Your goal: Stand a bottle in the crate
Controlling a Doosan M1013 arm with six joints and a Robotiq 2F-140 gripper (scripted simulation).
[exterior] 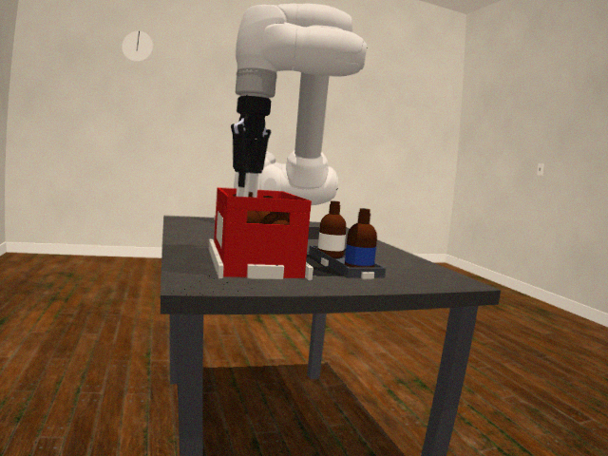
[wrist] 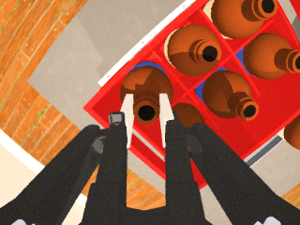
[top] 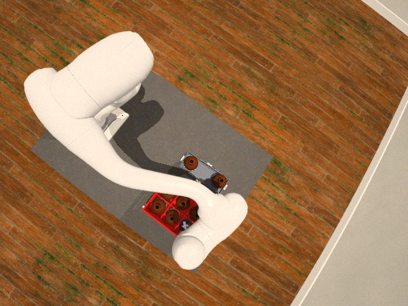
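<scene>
Now: the red crate 110 mm below my hand, 90 mm behind it and 50 mm to the left of it. Also, from my hand: tray: 290 mm to the left, 180 mm below, 80 mm behind.
</scene>
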